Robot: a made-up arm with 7 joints. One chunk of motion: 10 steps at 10 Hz.
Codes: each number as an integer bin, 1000 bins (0 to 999) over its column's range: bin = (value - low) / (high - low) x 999, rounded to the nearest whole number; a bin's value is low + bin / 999 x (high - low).
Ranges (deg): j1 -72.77..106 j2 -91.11..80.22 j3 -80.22..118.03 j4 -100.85..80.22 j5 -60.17..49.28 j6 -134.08..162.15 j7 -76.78..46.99
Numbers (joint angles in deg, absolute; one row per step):
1: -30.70 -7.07 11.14 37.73 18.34 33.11 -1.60
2: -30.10 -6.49 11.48 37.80 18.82 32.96 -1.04
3: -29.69 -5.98 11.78 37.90 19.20 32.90 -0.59
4: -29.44 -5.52 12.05 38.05 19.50 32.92 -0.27
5: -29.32 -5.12 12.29 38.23 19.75 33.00 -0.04
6: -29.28 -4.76 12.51 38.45 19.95 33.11 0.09
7: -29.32 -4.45 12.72 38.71 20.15 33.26 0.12
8: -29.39 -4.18 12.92 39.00 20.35 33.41 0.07
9: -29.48 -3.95 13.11 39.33 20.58 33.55 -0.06
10: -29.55 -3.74 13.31 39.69 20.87 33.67 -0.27
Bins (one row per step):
1: 235 490 460 765 717 564 607
2: 238 493 462 765 721 563 611
3: 241 496 464 766 724 563 615
4: 242 499 465 766 727 563 618
5: 243 501 466 767 729 563 619
6: 243 503 467 769 731 564 620
7: 243 505 468 770 733 564 621
8: 242 507 469 772 735 565 620
9: 242 508 470 773 737 565 619
10: 242 509 471 775 740 566 618

